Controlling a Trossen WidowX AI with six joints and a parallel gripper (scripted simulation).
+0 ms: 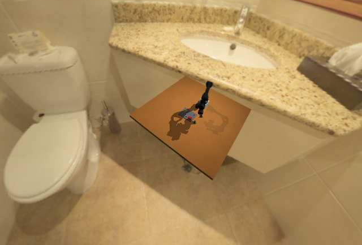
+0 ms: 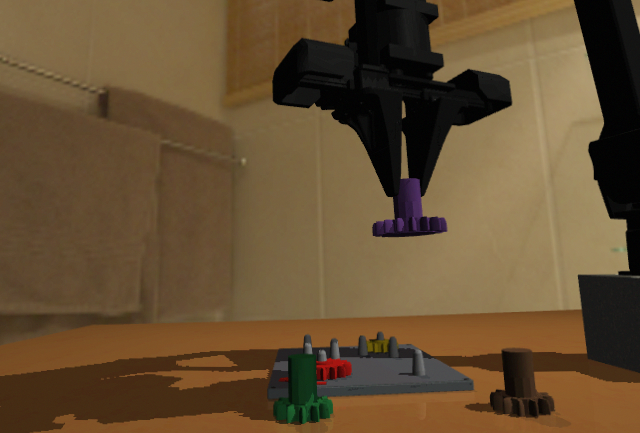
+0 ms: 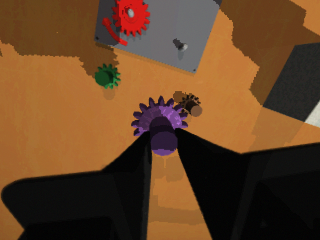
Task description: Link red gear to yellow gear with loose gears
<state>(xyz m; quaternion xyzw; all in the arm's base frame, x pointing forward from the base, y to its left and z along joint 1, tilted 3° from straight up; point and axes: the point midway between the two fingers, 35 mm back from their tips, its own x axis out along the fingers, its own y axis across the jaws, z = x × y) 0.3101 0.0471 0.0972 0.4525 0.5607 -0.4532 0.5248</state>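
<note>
My gripper tip is 40 mm short of the red gear, 120 mm to the left of it and 140 mm above it. Also, from my gripper tip: purple gear 10 mm below; brown gear 70 mm behind, 10 mm to the left, 140 mm below; green gear 80 mm ahead, 30 mm to the right, 140 mm below.
</note>
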